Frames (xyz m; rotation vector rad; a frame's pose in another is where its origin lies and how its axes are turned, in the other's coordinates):
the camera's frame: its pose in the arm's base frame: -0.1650 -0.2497 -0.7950 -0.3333 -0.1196 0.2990
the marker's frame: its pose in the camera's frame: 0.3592 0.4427 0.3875 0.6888 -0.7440 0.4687
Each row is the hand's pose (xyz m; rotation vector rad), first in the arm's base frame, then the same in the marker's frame.
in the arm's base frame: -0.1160 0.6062 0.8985 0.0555 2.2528 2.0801
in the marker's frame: 1.0851 0.3613 0.9362 1.5559 2.2475 1.1247
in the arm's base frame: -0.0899 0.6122 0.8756 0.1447 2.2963 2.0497
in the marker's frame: 1.0845 0.3408 0.9075 1.6412 2.2341 1.0742
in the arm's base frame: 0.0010 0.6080 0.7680 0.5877 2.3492 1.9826
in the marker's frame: 1.0493 0.2526 0.8034 1.9870 2.0345 0.8959
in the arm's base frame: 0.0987 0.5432 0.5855 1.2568 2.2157 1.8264
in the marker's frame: 0.9315 0.1178 0.6809 2.3623 1.5895 0.5923
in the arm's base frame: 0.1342 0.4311 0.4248 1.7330 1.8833 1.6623
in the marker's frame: 0.7739 0.0105 0.6236 2.4768 1.1269 0.3397
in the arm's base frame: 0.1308 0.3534 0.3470 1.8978 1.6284 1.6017
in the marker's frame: 0.6751 -0.0374 0.6170 2.4360 0.8828 0.2496
